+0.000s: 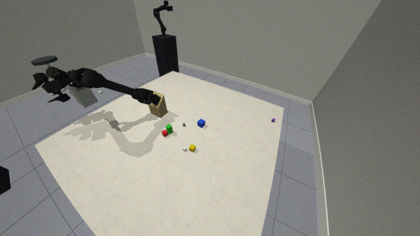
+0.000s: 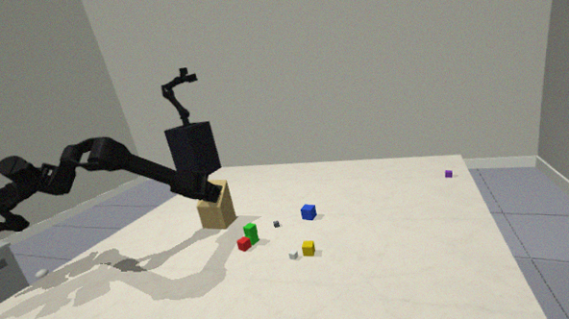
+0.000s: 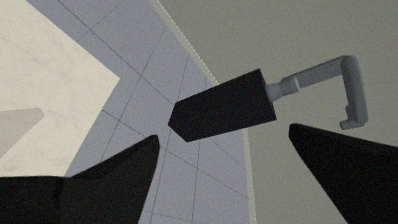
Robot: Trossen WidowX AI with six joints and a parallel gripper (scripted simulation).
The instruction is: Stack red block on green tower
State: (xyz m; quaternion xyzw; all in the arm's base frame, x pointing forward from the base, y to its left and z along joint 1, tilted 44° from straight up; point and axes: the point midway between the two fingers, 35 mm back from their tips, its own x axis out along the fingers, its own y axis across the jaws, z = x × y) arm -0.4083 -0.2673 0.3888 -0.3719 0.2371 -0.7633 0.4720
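Right now the red block is 60 cm ahead of my gripper tip, 38 cm to the left of it and 23 cm below it. From my gripper tip the other things lie so: blue cube 73 cm ahead, 59 cm to the left, 23 cm below; then purple cube 114 cm ahead, 97 cm to the left, 23 cm below; then yellow cube 81 cm ahead, 41 cm to the left, 23 cm below.
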